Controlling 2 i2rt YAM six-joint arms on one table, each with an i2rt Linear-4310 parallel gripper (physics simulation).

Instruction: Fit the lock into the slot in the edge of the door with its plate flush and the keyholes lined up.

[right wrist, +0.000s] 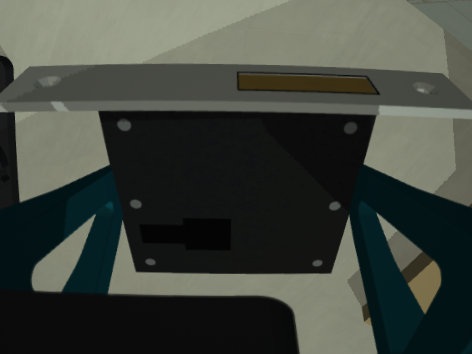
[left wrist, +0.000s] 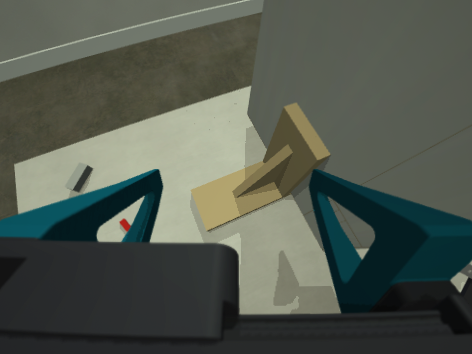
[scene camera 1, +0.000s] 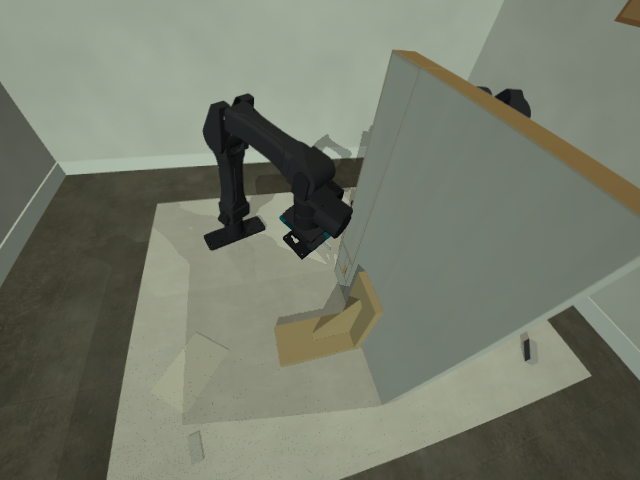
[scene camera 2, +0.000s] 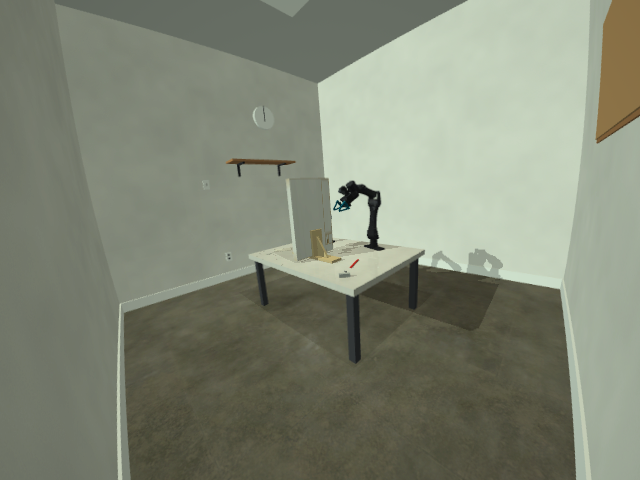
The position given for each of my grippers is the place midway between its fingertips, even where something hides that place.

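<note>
Scene camera 1 shows me my right gripper [scene camera 1: 304, 238], along with a grey door [scene camera 1: 474, 224] and a wooden bracket [scene camera 1: 305, 340]. In scene camera 2 I see the grey door [scene camera 2: 308, 198] too. The left wrist view shows my left gripper [left wrist: 235, 177], and there I also see the grey door [left wrist: 380, 91] and the wooden bracket [left wrist: 295, 150]. My left gripper is open and holds nothing. In the right wrist view there is my right gripper [right wrist: 236, 178]. My right gripper carries a black lock [right wrist: 220, 168], and the black lock touches nothing else.
</note>
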